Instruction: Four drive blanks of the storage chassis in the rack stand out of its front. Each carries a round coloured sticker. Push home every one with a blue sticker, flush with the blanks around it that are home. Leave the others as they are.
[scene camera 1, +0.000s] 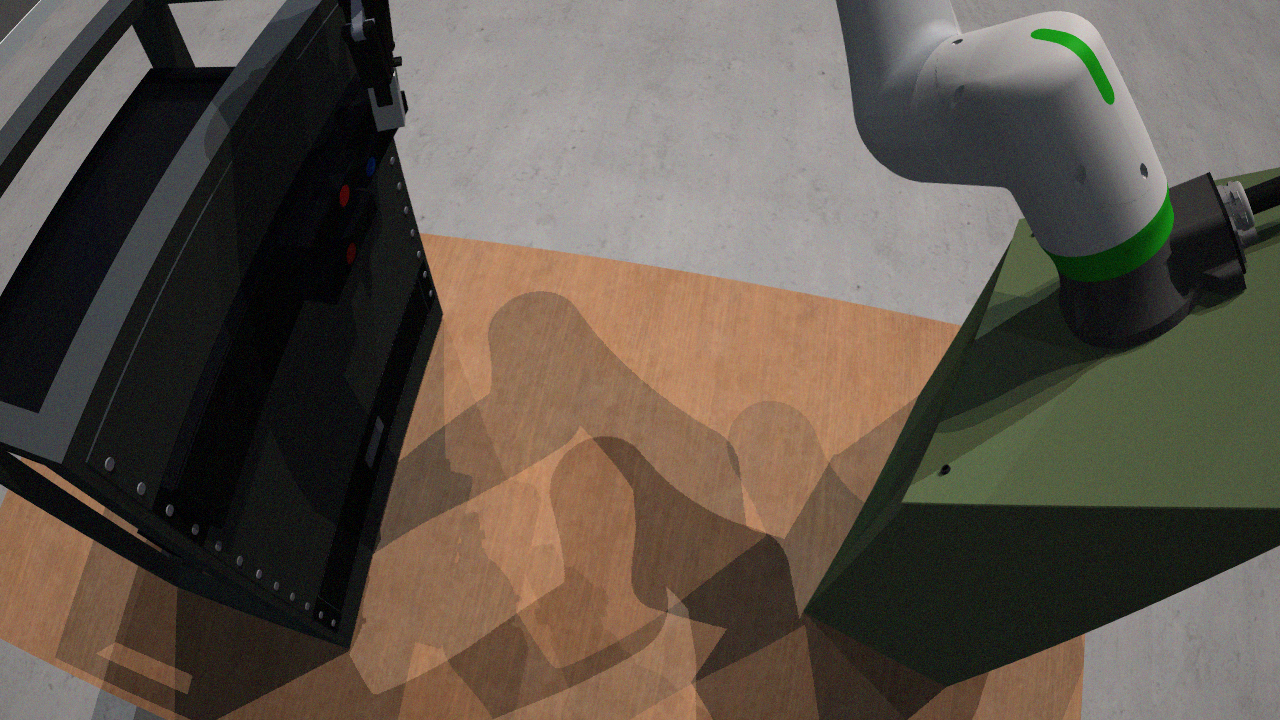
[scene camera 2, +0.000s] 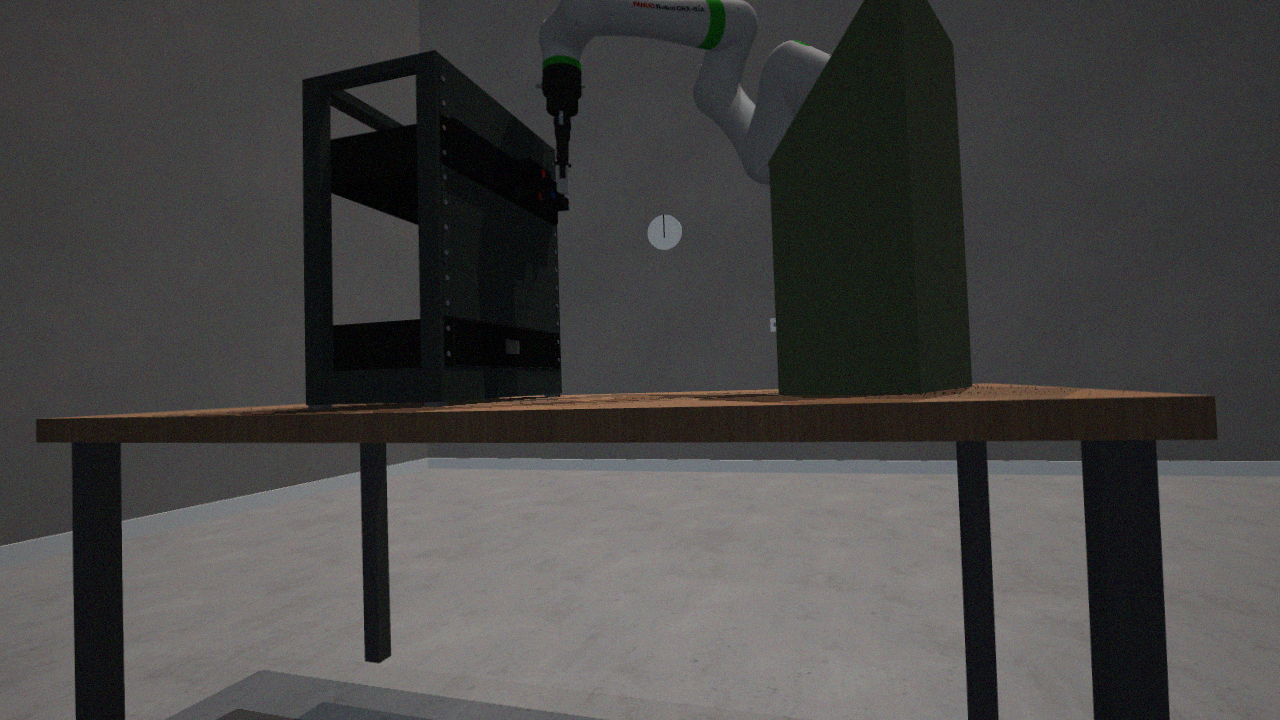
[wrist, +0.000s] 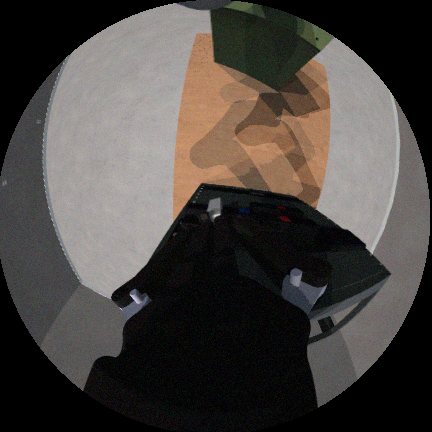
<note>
The pictures show: the gripper and a rack.
The gripper is seen too in scene camera 2 and in the wrist view.
</note>
